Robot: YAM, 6 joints.
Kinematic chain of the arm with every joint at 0, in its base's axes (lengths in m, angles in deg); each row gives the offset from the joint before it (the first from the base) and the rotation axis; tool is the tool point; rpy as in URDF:
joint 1: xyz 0 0 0.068 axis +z
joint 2: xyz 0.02 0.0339 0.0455 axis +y
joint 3: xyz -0.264 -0.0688 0 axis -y
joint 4: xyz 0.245 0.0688 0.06 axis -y
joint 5: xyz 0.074 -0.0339 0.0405 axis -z
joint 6: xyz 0.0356 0 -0.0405 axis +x
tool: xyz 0 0 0 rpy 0 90 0
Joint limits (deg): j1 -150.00..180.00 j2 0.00..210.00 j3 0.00..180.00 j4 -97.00..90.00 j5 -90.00..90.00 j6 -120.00..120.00
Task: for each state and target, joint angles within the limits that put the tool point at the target. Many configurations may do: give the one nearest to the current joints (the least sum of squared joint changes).
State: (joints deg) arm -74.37 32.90 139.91 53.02 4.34 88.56
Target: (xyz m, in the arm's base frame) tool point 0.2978 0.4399 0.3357
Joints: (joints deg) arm -124.17 18.68 145.23 65.83 1.08 88.56
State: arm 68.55 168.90 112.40 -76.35 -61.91 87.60
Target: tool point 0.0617 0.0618 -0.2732
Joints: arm 29.34 210.00 91.42 -55.22 -41.60 87.60
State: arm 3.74 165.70 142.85 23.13 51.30 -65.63
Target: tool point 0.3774 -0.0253 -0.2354
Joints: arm 0.63 183.40 96.41 9.76 55.74 -65.63
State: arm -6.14 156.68 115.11 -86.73 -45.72 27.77
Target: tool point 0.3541 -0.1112 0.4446
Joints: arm -21.47 113.64 141.96 -82.71 -47.18 27.77
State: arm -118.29 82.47 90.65 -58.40 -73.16 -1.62
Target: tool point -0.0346 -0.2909 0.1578
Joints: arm -103.35 106.09 62.39 -60.24 -70.27 -1.62
